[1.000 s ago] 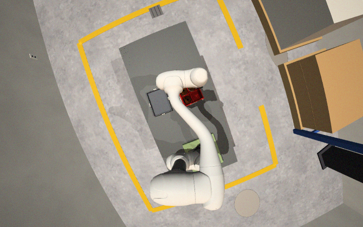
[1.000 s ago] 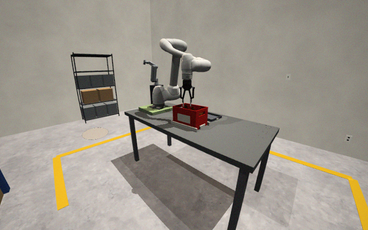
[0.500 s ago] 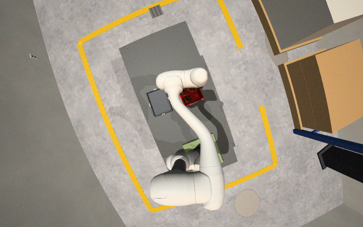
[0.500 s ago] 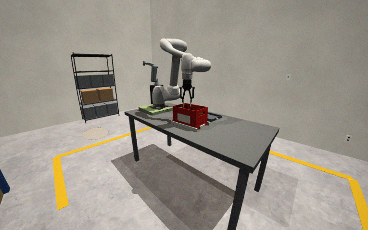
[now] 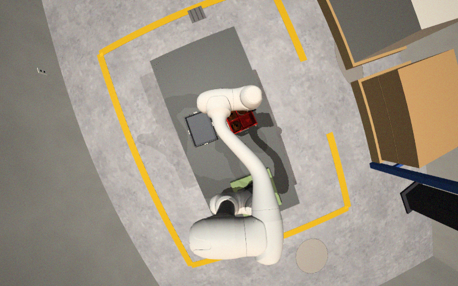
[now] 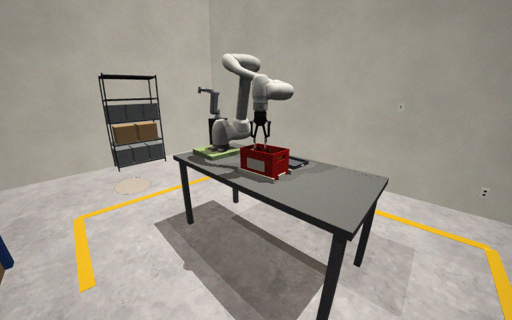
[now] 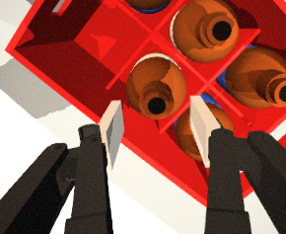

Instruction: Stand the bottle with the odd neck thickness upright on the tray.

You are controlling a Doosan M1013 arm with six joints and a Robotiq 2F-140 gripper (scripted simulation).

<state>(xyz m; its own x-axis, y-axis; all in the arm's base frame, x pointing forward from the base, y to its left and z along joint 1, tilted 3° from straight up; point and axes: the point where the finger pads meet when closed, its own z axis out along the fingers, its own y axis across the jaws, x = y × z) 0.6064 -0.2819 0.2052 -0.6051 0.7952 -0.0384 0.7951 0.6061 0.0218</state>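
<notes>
Now: the red crate 130 mm below my hand, 40 mm to the left of it and 10 mm ahead of it. Also, from my hand: dark grey tray (340 mm to the left, 200 mm below, 60 mm ahead).
</notes>
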